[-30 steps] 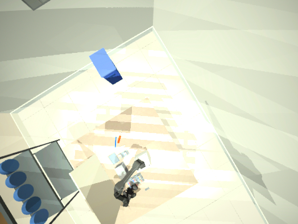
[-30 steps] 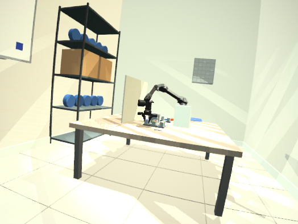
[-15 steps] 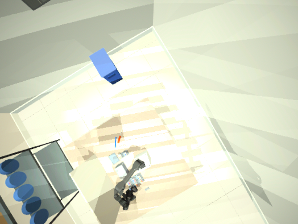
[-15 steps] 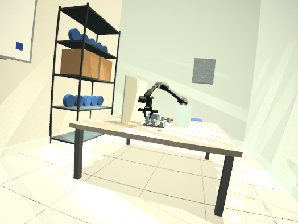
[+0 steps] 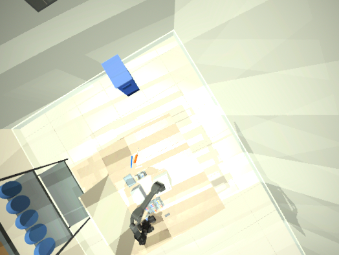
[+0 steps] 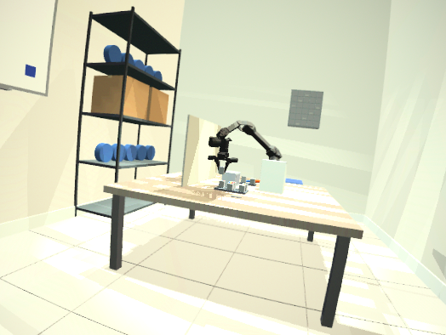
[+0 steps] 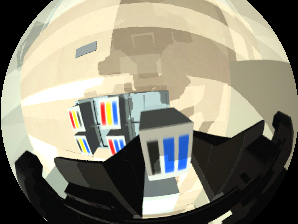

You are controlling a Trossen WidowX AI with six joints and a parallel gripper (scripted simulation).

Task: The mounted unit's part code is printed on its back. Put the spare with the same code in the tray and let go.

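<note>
The light blue tray is 41 cm to the right of my gripper tip, 11 cm below it and 5 cm ahead of it. Also, from my gripper tip: upright wooden panel: 23 cm ahead, 22 cm to the right, 11 cm above; then blue pen: 59 cm to the right, 11 cm below, 7 cm behind.
</note>
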